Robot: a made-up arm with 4 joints.
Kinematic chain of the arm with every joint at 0, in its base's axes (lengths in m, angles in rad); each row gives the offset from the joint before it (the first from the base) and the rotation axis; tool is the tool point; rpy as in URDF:
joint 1: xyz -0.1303 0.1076 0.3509 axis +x
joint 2: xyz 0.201 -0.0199 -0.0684 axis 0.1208 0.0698 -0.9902
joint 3: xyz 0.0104 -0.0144 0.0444 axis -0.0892 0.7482 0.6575
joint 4: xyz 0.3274 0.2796 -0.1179 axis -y
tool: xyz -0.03 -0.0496 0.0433 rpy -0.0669 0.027 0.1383
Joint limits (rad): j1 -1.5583..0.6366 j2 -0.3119..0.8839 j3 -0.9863..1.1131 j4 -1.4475..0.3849
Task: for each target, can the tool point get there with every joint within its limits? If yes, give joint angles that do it. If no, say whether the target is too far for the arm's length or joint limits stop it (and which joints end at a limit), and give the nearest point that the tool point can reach.
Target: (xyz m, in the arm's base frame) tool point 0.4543 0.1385 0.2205
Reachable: yes | joints -1.2825 -0.0126 -0.2881 -0.6995
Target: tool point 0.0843 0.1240 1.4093
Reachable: no: too far | nearest point 0.2796 0.1140 0.7636 | short by 0.675 m
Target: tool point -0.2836 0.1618 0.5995
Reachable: no: joint limits stop it (at a limit: joint 1, joint 2, joint 3, joint 4) | nearest point -0.0720 0.4384 0.2823 | short by 0.471 m
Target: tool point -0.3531 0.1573 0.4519
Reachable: no: joint limits stop it (at a limit: joint 1, joint 2, joint 3, joint 4) | nearest point -0.0720 0.4384 0.2823 | short by 0.432 m
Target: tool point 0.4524 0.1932 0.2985
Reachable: yes | joints -1.2175 -0.0253 -0.5426 -0.4084
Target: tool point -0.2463 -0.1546 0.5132
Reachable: no: joint limits stop it (at a limit: joint 1, joint 2, joint 3, joint 4) | nearest point -0.0720 -0.1414 0.1225 | short by 0.428 m
